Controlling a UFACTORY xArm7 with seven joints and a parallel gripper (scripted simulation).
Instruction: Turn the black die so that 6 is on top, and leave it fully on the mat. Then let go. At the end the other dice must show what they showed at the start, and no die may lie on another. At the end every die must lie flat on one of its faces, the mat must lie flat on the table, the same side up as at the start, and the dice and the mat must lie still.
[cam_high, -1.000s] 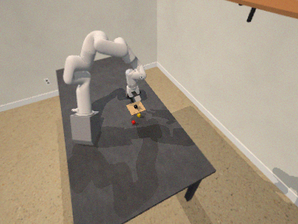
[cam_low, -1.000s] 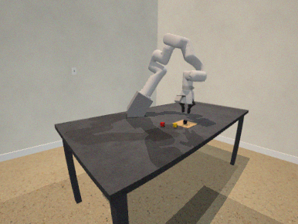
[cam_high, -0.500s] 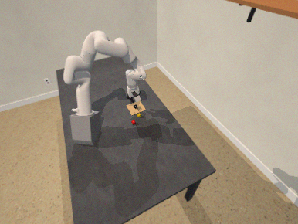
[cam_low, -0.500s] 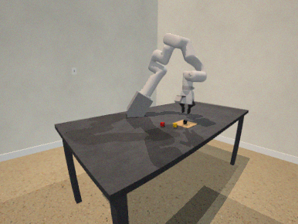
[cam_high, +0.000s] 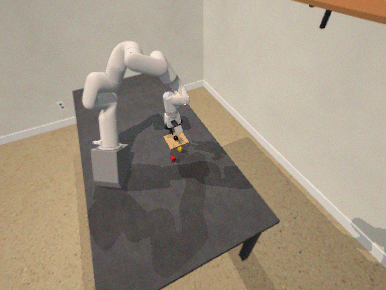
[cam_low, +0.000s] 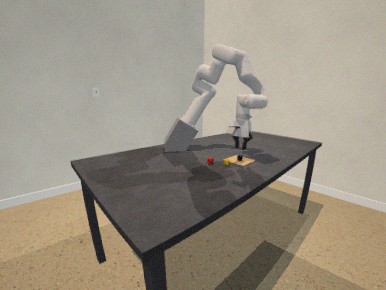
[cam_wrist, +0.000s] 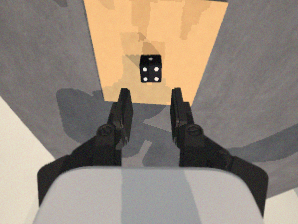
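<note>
Right now my hand is 80 mm above the black die. The rest, counted from my hand: yellow die (10 mm ahead, 110 mm to the right, 80 mm below); then red die (50 mm behind, 180 mm to the right, 80 mm below); then mat (90 mm below).
</note>
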